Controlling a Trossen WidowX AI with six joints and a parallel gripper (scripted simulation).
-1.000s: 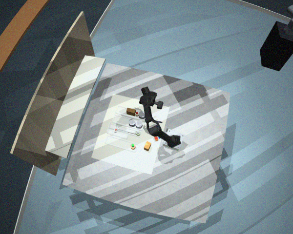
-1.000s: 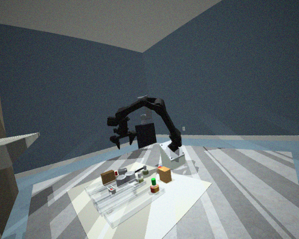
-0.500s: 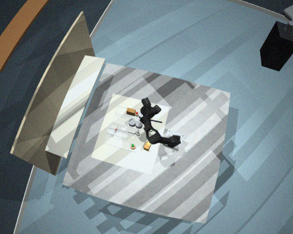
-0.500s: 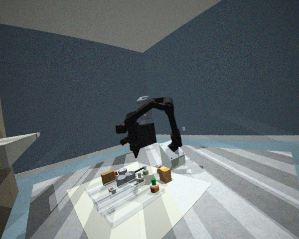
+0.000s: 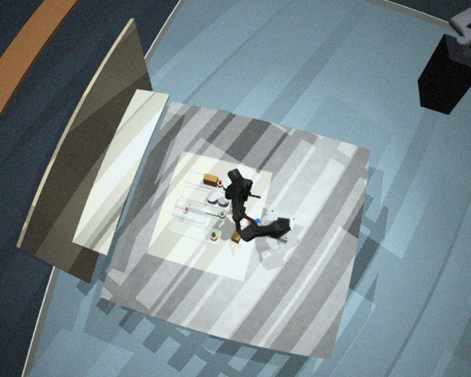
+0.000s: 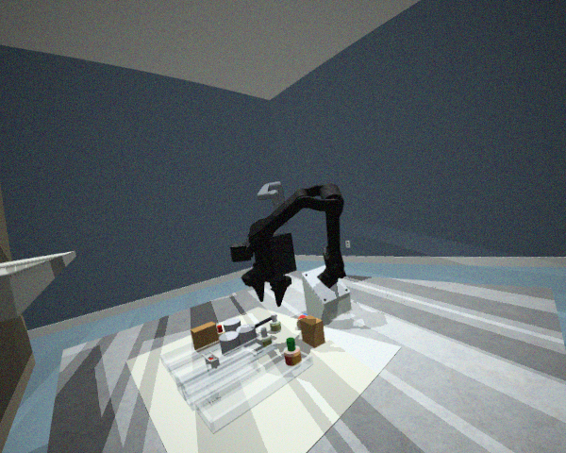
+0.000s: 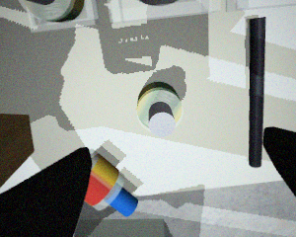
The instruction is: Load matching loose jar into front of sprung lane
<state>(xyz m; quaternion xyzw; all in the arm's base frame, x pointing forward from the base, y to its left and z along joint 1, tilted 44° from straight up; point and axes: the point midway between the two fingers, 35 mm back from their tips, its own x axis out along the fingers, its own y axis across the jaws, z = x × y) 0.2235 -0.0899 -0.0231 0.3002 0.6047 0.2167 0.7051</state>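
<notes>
Right now the black rod is 2 cm behind my gripper tip, 8 cm to the right of it and 9 cm below it. Round my gripper tip: red mark (28 cm ahead, 9 cm to the left, 3 cm below); then clear lane rack (24 cm ahead, 8 cm to the left, 8 cm below).
</notes>
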